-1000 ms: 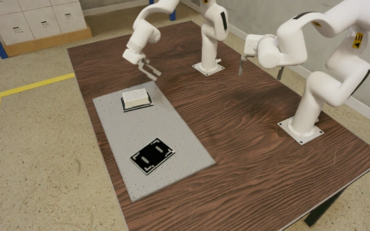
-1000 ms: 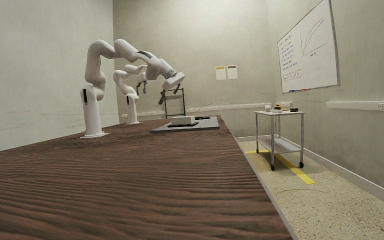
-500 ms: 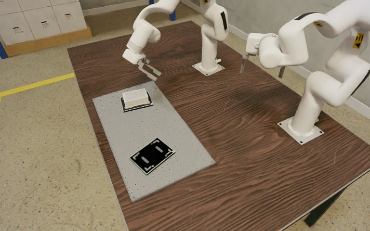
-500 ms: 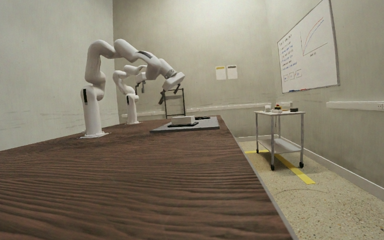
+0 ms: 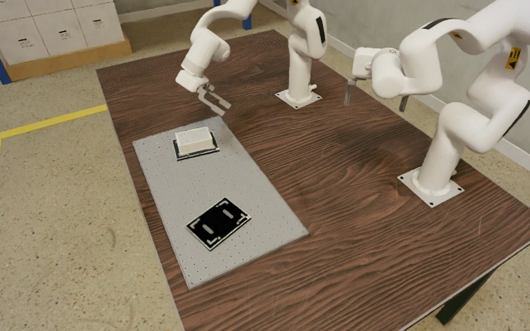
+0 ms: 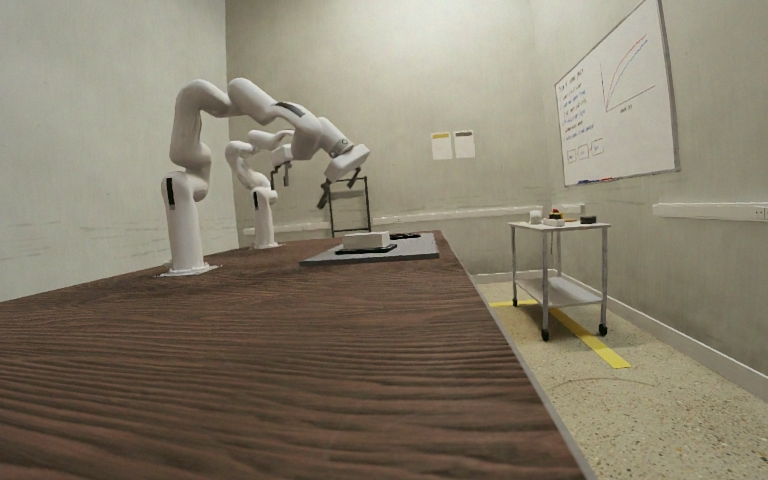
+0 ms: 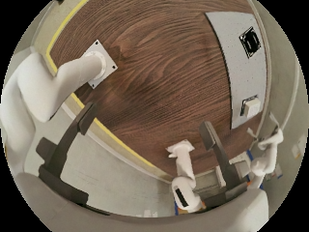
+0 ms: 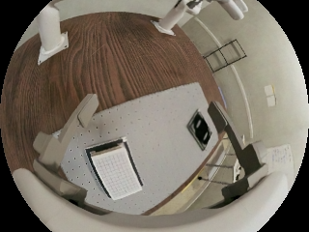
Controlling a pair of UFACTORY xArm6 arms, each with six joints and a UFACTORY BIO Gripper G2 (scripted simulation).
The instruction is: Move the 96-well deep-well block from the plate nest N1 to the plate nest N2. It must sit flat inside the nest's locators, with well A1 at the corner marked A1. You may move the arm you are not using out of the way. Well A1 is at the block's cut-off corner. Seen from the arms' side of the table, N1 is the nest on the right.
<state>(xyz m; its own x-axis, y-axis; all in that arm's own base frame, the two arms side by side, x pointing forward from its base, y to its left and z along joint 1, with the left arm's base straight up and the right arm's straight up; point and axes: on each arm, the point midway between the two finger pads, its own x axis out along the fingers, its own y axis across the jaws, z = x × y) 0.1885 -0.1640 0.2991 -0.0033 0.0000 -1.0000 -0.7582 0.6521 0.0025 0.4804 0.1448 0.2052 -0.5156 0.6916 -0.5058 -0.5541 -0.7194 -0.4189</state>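
Note:
Now: the white deep-well block 90 mm ahead of my right hand, 90 mm to the right of it and 160 mm below it. The rest, counted from my right hand: grey perforated board (140 mm ahead, 100 mm to the left, 200 mm below).

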